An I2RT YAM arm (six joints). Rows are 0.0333 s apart.
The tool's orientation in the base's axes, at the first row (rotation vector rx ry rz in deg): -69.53, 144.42, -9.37
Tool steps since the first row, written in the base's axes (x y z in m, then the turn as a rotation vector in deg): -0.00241, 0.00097, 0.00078, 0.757, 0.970, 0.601; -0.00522, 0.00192, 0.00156, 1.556, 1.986, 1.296; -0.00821, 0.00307, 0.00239, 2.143, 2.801, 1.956; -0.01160, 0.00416, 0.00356, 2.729, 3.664, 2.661
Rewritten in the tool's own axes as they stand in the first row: 0.00045, 0.00220, -0.00153, -1.341, -0.096, -0.258; 0.00114, 0.00467, -0.00320, -2.766, -0.217, -0.588; 0.00177, 0.00740, -0.00497, -3.904, -0.300, -0.967; 0.00259, 0.01029, -0.00720, -5.089, -0.363, -1.386
